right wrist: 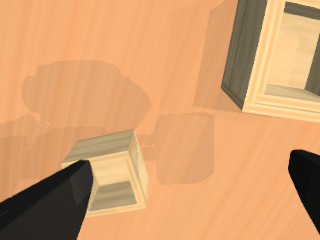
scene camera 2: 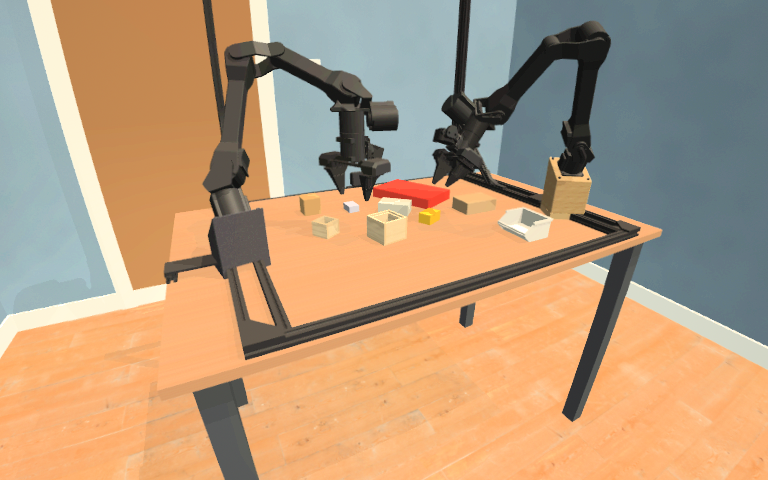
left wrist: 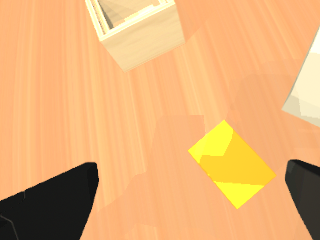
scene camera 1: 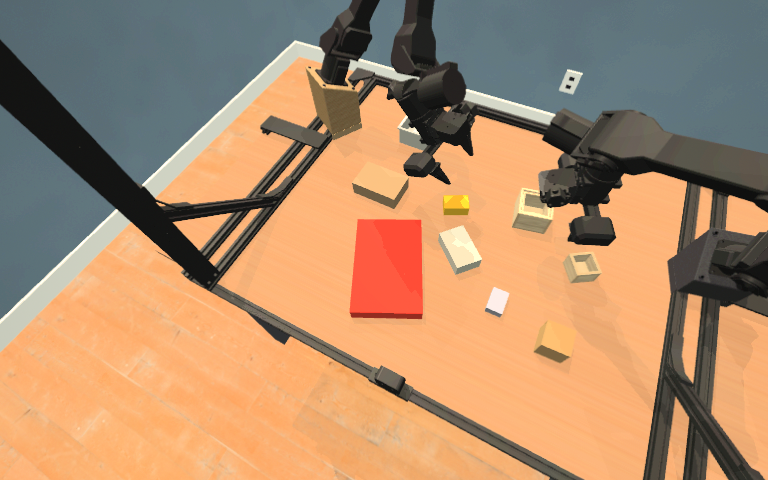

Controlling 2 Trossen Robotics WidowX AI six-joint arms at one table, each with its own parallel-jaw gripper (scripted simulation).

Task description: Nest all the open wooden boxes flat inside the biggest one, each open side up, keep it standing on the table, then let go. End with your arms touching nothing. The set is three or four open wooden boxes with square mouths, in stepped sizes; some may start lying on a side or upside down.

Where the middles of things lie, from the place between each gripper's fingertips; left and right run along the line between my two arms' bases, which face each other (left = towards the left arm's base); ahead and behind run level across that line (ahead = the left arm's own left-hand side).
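The biggest wooden box [scene camera 2: 390,232] is 19 cm to the right of my left hand [scene camera 1: 460,169], 5 cm ahead of it and 12 cm below it. Measured from that same left hand, the cream block [scene camera 1: 462,255] is 12 cm behind, 9 cm to the right and 12 cm below, while the white bin [scene camera 2: 514,220] is 15 cm ahead, 15 cm to the left and 11 cm below. With respect to the yellow block [left wrist: 234,167], my left hand is 12 cm above it, 2 cm past it and 3 cm to the left of it.
From my right hand [scene camera 1: 566,222], the biggest wooden box is 70 mm to the left, 50 mm ahead and 110 mm below. The cream block is 160 mm to the left of my right hand, 120 mm behind it and 110 mm below it, and the orange-tan block [scene camera 1: 554,341] is 80 mm to the right of that hand, 200 mm behind it and 110 mm below it. Then there is the smallest wooden box [scene camera 1: 580,267], which I find 120 mm below my right hand, 70 mm to the right of it and 30 mm behind it.
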